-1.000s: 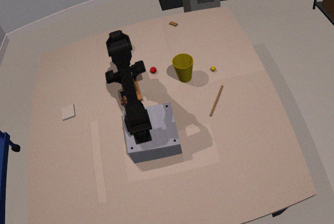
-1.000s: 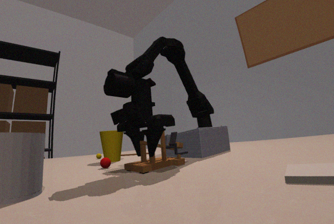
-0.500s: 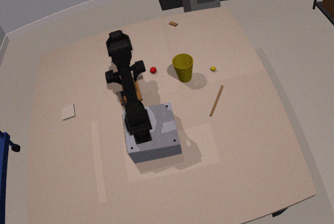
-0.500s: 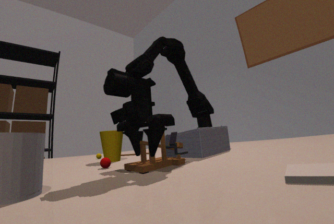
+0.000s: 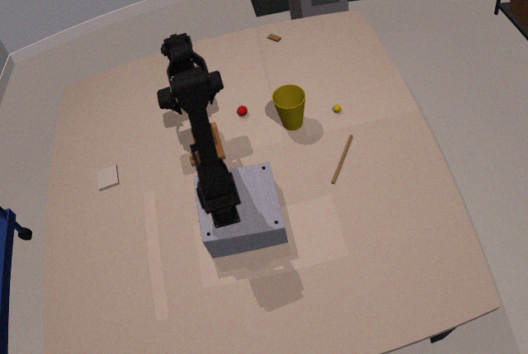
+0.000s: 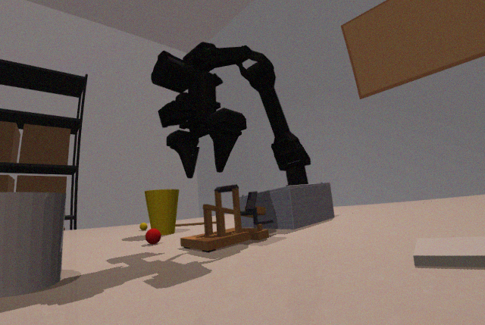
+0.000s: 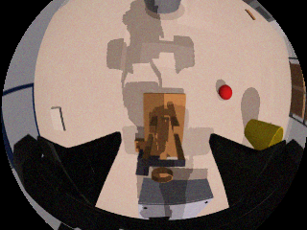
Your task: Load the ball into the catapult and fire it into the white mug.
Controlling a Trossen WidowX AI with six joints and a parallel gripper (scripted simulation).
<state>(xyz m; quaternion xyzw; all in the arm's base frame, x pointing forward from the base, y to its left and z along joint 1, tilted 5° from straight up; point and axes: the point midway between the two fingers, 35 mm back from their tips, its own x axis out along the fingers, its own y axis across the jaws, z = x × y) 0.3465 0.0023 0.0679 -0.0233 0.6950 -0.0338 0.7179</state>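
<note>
Now: gripper tip 13 cm to the left of the red ball, 11 cm above it and 4 cm short of it. Round my gripper tip: yellow cup: 26 cm to the right, 10 cm below, 5 cm behind; then white mug: 27 cm ahead, 10 cm below; then wooden catapult: 8 cm below, 7 cm behind, 2 cm to the left.
</note>
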